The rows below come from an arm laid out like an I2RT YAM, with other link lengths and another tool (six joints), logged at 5 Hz.
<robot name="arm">
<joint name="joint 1" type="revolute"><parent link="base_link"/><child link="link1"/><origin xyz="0 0 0.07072"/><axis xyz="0 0 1"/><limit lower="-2.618" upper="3.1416"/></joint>
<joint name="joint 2" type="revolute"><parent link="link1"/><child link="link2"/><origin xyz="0.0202 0.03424 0.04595"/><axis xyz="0 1 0"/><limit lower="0" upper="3.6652"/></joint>
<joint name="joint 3" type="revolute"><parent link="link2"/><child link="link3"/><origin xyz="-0.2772 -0.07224 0"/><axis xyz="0 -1 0"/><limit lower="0" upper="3.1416"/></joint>
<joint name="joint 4" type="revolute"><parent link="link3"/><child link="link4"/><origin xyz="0.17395 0.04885 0.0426"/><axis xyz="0 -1 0"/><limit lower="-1.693" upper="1.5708"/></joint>
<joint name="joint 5" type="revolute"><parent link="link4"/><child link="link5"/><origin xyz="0.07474 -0.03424 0.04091"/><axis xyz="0 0 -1"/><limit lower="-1.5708" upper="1.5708"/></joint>
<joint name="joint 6" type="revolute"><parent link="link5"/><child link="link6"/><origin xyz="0.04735 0 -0.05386"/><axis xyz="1 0 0"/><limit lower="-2.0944" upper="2.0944"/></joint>
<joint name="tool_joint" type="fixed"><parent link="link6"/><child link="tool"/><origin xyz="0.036 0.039 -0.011" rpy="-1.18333 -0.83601 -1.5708"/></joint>
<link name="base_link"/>
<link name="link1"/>
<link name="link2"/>
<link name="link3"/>
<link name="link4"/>
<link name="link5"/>
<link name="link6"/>
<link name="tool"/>
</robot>
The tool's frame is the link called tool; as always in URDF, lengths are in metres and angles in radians.
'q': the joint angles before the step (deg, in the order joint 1, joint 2, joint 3, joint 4, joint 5, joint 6). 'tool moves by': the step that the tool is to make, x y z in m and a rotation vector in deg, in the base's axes. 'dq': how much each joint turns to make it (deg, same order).
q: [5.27 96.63 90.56 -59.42 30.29 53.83]
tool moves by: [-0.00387 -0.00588 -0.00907 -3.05 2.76 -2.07]
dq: [0.00 0.82 -0.91 -1.82 3.37 0.98]
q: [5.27 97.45 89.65 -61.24 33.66 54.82]
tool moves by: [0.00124 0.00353 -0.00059 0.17 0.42 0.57]
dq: [0.59 0.48 0.57 -0.56 -0.19 0.12]
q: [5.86 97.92 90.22 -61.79 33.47 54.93]
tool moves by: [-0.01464 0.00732 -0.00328 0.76 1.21 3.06]
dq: [1.15 -2.89 -4.00 0.95 -1.50 -1.76]
